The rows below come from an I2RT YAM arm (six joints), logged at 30 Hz.
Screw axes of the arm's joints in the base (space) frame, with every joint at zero. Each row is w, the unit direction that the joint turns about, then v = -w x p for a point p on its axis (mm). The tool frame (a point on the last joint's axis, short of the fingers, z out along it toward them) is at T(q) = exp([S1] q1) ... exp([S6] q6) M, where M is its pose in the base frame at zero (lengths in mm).
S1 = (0, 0, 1, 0, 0, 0)
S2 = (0, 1, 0, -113.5, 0, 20)
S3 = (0, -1, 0, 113.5, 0, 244)
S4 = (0, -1, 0, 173.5, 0, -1)
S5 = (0, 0, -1, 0, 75, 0)
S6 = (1, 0, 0, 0, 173.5, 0)
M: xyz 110.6 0 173.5 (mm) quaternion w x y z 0.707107 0 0.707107 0
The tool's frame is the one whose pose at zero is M.
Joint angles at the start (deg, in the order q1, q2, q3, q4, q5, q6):
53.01 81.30 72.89 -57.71 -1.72 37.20
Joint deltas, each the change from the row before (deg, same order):
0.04 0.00 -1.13 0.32 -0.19 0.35
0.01 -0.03 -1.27 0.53 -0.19 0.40
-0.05 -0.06 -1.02 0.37 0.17 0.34
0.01 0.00 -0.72 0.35 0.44 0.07
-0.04 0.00 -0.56 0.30 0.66 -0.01
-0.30 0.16 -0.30 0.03 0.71 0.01
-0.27 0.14 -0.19 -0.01 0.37 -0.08
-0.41 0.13 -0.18 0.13 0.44 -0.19
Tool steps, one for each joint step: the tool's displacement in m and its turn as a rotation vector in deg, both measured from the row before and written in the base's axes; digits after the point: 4 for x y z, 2 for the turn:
-0.0009 -0.0006 -0.0056 -0.47 0.74 -0.21
-0.0008 -0.0007 -0.0060 -0.38 0.70 -0.29
-0.0004 -0.0011 -0.0047 -0.50 0.34 -0.43
-0.0002 -0.0006 -0.0034 -0.53 -0.08 -0.22
0.0002 -0.0007 -0.0027 -0.58 -0.34 -0.27
0.0015 -0.0011 -0.0022 -0.74 -0.27 -0.56
0.0012 -0.0009 -0.0016 -0.50 -0.09 -0.32
0.0019 -0.0012 -0.0014 -0.44 -0.27 -0.38

